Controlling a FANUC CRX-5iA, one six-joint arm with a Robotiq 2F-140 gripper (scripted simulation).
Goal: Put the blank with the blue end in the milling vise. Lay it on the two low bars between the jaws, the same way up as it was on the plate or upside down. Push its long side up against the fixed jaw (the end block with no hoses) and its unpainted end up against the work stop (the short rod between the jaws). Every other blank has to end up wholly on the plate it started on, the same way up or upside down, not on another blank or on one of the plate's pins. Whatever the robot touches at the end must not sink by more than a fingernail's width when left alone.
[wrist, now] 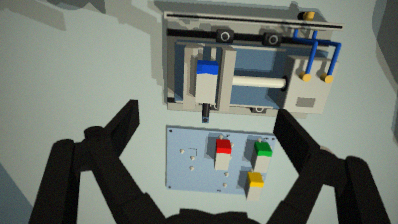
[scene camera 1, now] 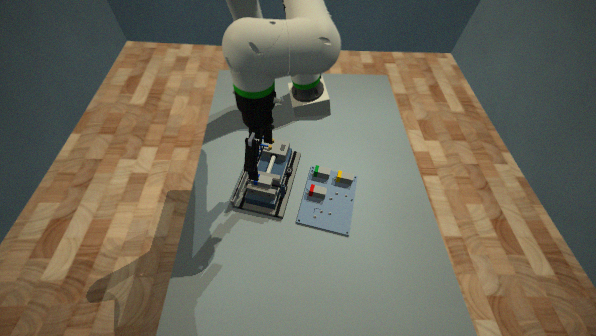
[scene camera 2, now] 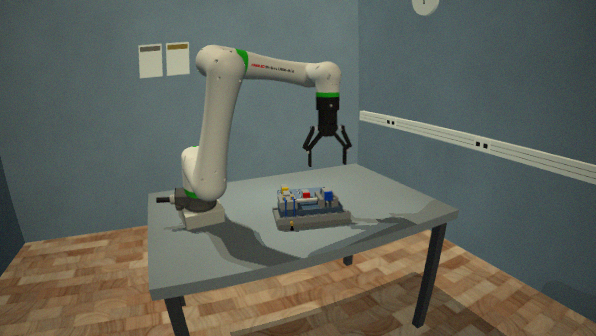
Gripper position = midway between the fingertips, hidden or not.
Observation:
In view: the gripper (scene camera 1: 261, 159), a moving jaw (wrist: 228, 55) and a plate (wrist: 203, 178).
The gripper also shows in the wrist view (wrist: 207, 116) and in scene camera 2 (scene camera 2: 327, 164).

